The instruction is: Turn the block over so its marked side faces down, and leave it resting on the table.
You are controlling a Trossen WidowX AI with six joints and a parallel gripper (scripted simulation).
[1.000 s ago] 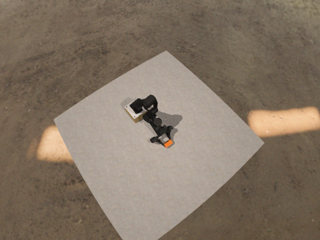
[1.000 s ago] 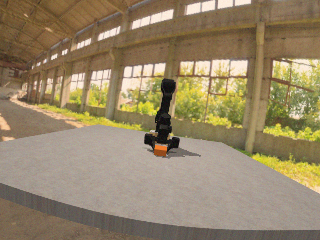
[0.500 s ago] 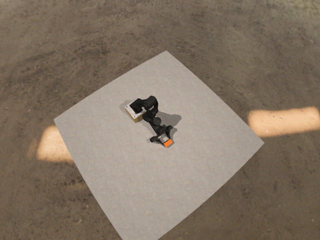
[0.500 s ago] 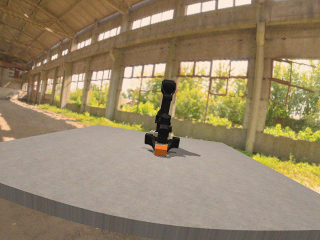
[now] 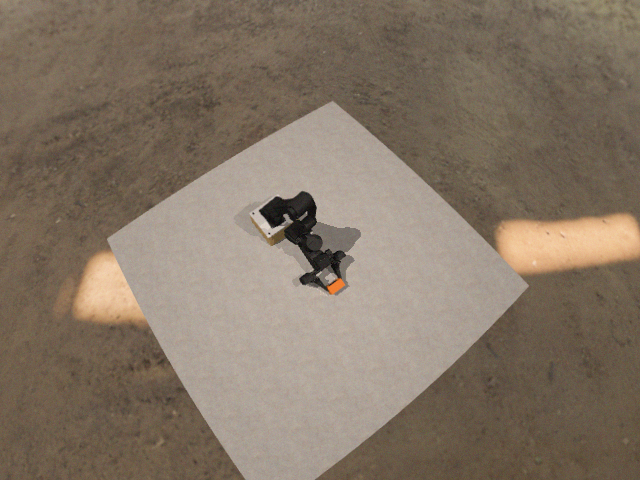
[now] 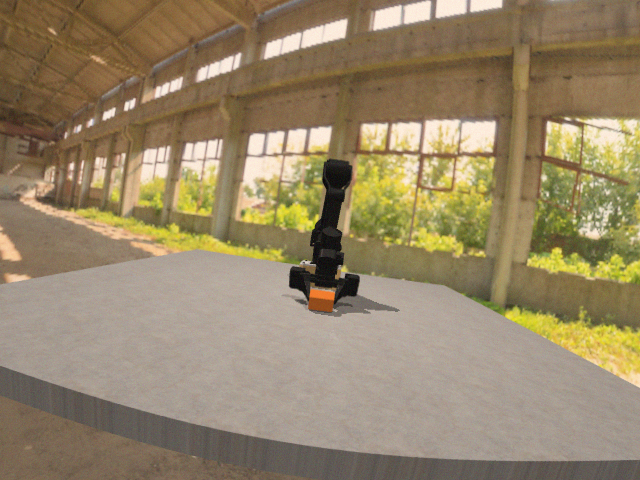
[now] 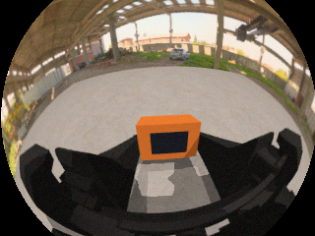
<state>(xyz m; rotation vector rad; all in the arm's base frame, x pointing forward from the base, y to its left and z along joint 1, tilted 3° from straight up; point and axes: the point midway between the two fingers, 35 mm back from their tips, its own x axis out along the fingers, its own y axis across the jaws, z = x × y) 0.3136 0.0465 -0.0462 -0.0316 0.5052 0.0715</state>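
The orange block lies 1 cm behind my gripper tip and 1 cm above it.
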